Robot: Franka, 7 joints.
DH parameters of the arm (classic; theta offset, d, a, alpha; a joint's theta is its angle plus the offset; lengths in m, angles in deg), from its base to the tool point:
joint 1: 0 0.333 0 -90
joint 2: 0 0 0 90
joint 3: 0 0.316 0.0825 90
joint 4: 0 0 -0.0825 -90
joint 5: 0 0.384 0 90
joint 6: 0 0 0.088 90
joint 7: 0 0.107 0 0
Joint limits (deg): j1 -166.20..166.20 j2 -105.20..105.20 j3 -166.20..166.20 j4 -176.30..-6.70 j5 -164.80..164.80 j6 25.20..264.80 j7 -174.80..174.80
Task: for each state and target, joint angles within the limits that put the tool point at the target. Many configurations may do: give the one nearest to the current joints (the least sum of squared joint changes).
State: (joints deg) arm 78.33 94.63 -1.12 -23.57 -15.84 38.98 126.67
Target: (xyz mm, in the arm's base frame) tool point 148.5 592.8 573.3
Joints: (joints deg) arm 80.36 54.72 -3.12 -6.70 -17.79 26.19 126.67
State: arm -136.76 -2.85 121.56 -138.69 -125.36 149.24 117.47
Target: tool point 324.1 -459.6 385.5
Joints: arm -161.64 -12.04 105.23 -124.71 -125.31 141.41 117.47
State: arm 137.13 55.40 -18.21 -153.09 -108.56 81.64 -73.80
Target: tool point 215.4 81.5 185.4
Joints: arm 128.95 65.61 -34.56 -176.30 -97.77 78.95 -73.80
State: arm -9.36 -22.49 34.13 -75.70 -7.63 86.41 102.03
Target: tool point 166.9 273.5 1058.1
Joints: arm -8.06 -19.82 39.96 -51.59 -7.47 110.20 102.03
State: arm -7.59 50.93 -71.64 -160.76 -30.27 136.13 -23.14
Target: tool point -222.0 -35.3 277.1
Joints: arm -28.82 65.92 -84.83 -176.30 -28.55 109.95 -23.14
